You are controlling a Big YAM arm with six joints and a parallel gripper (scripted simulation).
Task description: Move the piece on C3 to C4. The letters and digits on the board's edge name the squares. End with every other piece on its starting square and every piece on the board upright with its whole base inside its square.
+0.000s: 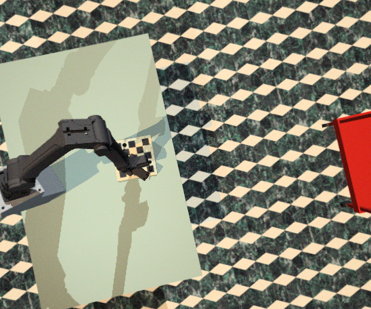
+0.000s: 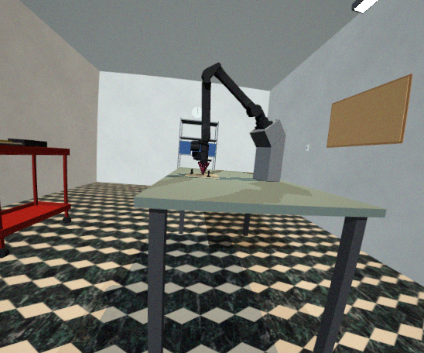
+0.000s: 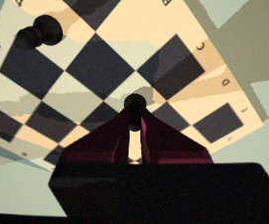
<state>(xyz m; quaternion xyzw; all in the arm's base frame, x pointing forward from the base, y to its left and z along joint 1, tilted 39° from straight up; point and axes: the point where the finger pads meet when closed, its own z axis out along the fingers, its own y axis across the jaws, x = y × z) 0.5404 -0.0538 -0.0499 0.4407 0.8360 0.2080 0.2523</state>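
My hand is 3 cm to the right of the small chessboard, 2 cm above it and 1 cm short of it.
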